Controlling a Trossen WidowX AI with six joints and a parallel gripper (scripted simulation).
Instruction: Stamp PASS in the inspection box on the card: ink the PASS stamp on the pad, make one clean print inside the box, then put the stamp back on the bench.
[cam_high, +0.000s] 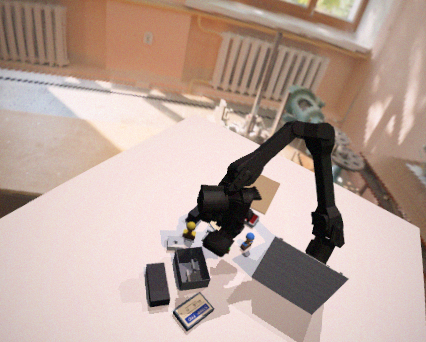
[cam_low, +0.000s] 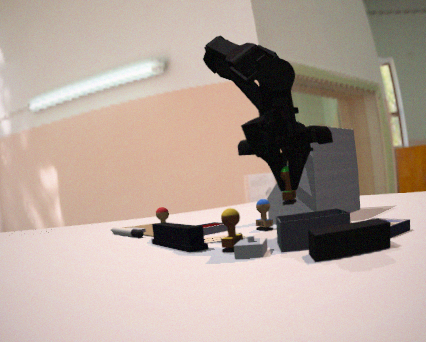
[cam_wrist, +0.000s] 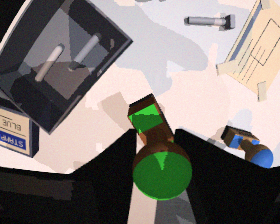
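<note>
My gripper tip is now 23 cm to the left of the red ink pad, 8 cm above it and 4 cm short of it. Round my gripper tip: grey tray: 9 cm to the left, 7 cm below, 4 cm ahead; then screw: 9 cm ahead, 8 cm below, 6 cm to the right; then green-knobbed stamp: right at my gripper tip.
</note>
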